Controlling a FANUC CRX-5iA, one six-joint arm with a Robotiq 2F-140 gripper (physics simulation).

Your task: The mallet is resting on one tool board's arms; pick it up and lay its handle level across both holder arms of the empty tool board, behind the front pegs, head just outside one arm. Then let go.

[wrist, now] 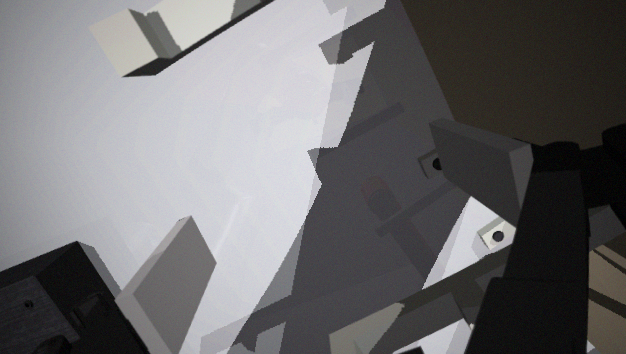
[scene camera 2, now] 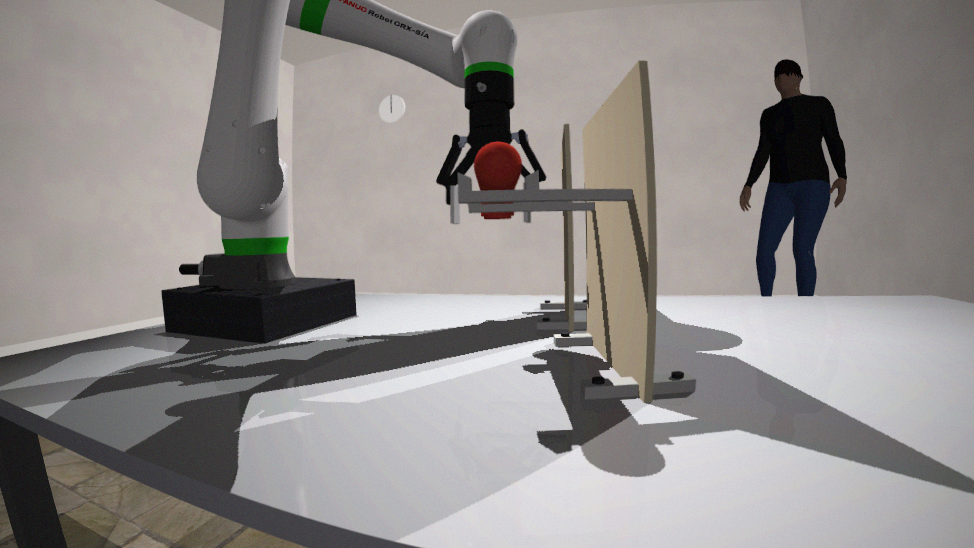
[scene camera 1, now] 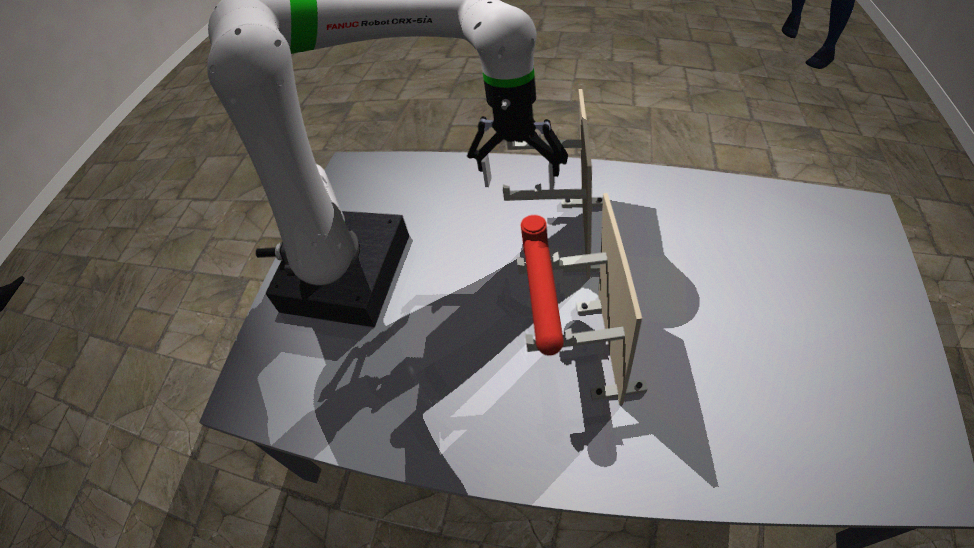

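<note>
A red mallet (scene camera 1: 542, 293) (scene camera 2: 497, 165) rests across both arms of the nearer tool board (scene camera 1: 623, 293) (scene camera 2: 618, 197), behind the front pegs. Its rounded end lies at the near arm; its other end, a flat-capped cylinder, sticks out past the far arm. The farther tool board (scene camera 1: 586, 170) (scene camera 2: 567, 259) has empty holder arms. My gripper (scene camera 1: 519, 178) (wrist: 317, 196) is wide open and empty, pointing down beyond the mallet's capped end, by the farther board's arms. In scene camera 2 the mallet partly hides it. The mallet itself is not clearly visible in the wrist view.
The robot's black base (scene camera 1: 340, 272) (scene camera 2: 258, 306) stands left of the boards on the table (scene camera 1: 783, 340). Bolted feet hold the boards upright. The farther board's panel stands close to the right finger. In the wrist view a pegged holder arm (wrist: 120, 45) shows at upper left.
</note>
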